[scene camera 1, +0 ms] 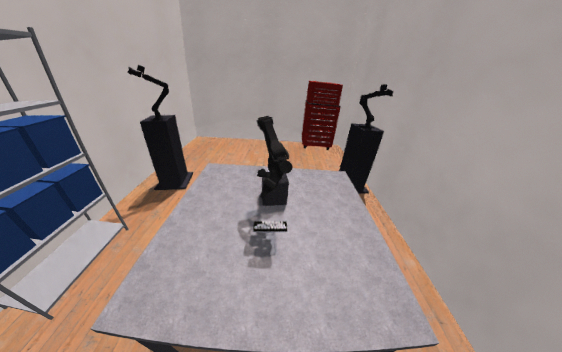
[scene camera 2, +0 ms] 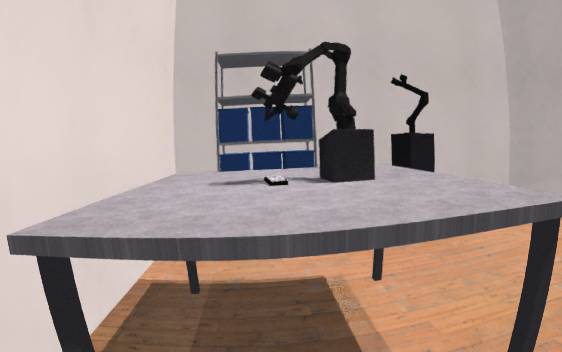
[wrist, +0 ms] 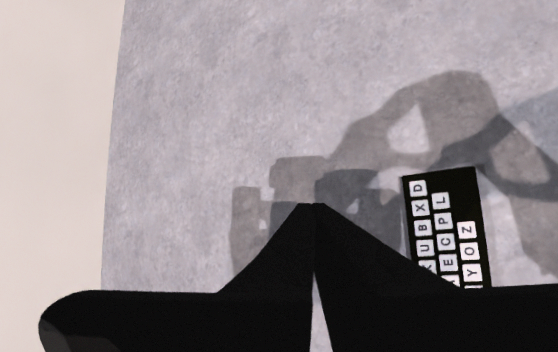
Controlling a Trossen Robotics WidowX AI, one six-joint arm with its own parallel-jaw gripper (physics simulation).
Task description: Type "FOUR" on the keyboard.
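Where they show: gripper, fingertip midpoint: (scene camera 1: 260,197) (scene camera 2: 265,120) (wrist: 309,216); arm's base, link origin: (scene camera 2: 347,133).
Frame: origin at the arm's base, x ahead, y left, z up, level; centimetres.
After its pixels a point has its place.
A small black keyboard (scene camera 1: 270,228) {x 29.6, y -7.2, z -15.8 cm} (scene camera 2: 276,180) {x 28.6, y 1.3, z -15.7 cm} (wrist: 444,221) {x 26.5, y -11.8, z -15.6 cm} with white letter keys lies flat on the grey table (scene camera 1: 200,300) {x 64.0, y -39.8, z -17.3 cm} (scene camera 2: 200,215) {x 54.3, y 40.1, z -17.3 cm} (wrist: 200,100) {x 55.1, y -35.1, z -17.3 cm}, in front of the arm's base. In the wrist view it is at the lower right, turned sideways. The O key (wrist: 469,251) {x 25.1, y -9.0, z -15.6 cm} and the U key (wrist: 424,248) {x 28.7, y -9.8, z -15.6 cm} show there. The F and R keys do not show; my right finger covers part of the keyboard. My gripper (scene camera 2: 266,118) {x 28.7, y -12.5, z 6.3 cm} (wrist: 309,216) {x 28.7, y -12.5, z 6.3 cm} is shut and empty, tips touching. It hangs high above the table, tilted downward, and its tips appear left of the keyboard in the wrist view.
My arm's black base block (scene camera 1: 275,192) {x 8.4, y -1.8, z -6.5 cm} (scene camera 2: 347,155) {x 3.7, y 6.5, z -8.0 cm} stands behind the keyboard. A shelf unit (scene camera 1: 65,270) (scene camera 2: 260,60) holds blue bins (scene camera 1: 50,140) (scene camera 2: 233,125). A red tool chest (scene camera 1: 322,115) and two black pedestals (scene camera 1: 162,152) (scene camera 1: 361,152) with small arms stand beyond the table.
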